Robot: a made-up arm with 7 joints.
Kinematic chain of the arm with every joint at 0, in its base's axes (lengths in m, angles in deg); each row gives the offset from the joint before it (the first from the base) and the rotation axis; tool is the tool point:
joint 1: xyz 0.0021 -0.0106 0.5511 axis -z
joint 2: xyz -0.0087 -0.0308 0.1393 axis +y
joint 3: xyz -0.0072 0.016 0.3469 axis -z
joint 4: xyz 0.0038 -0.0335 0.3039 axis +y
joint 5: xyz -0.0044 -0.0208 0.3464 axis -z
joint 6: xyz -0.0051 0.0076 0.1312 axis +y
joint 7: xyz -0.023 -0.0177 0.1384 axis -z
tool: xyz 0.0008 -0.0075 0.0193
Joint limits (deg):
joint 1: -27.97..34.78
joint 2: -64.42..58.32
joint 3: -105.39..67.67
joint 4: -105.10..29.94
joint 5: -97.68..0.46
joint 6: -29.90..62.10
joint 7: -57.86..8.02
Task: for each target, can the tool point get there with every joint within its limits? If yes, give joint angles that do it. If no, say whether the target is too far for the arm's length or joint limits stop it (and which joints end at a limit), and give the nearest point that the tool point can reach.
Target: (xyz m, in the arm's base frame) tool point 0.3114 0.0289 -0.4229
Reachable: no: joint limits stop it (at a limit: joint 1, joint 2, joint 4, joint 5, joint 6, joint 7) | nearest point -0.4182 0.4273 0.3668 | short by 1.147 m
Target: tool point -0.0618 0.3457 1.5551
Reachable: yes | joints -12.06 37.82 47.34 -84.12 -62.67 -14.83 -34.81
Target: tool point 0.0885 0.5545 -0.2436
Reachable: no: joint limits stop it (at a limit: joint 1, joint 2, joint 4, joint 5, joint 7) | nearest point -0.3271 0.5367 0.4116 | short by 0.776 m
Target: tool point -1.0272 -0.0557 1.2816
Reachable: yes | joints -12.83 -40.37 33.97 -49.66 -19.27 34.69 -50.15
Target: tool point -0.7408 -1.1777 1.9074
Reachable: no: too far | nearest point -0.5852 -0.7158 1.5468 | short by 0.606 m
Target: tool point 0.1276 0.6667 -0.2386
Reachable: no: joint limits stop it (at a limit: joint 1, joint 2, joint 4, joint 5, joint 7) | nearest point -0.3014 0.5733 0.4310 | short by 0.801 m
